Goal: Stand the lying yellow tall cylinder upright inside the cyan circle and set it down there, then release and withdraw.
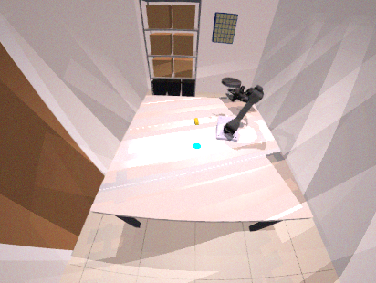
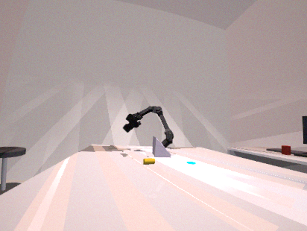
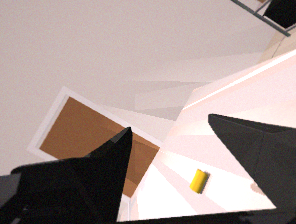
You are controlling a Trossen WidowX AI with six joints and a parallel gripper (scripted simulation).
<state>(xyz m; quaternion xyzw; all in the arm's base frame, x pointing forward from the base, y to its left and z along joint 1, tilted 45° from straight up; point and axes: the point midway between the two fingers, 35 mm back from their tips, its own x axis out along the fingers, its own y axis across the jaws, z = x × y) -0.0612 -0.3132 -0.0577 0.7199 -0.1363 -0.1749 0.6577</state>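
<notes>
Right now the yellow tall cylinder is 250 mm ahead of my gripper tip, 110 mm to the left of it and 250 mm below it. From my gripper tip the other things lie so: cyan circle (260 mm ahead, 390 mm to the left, 270 mm below).
</notes>
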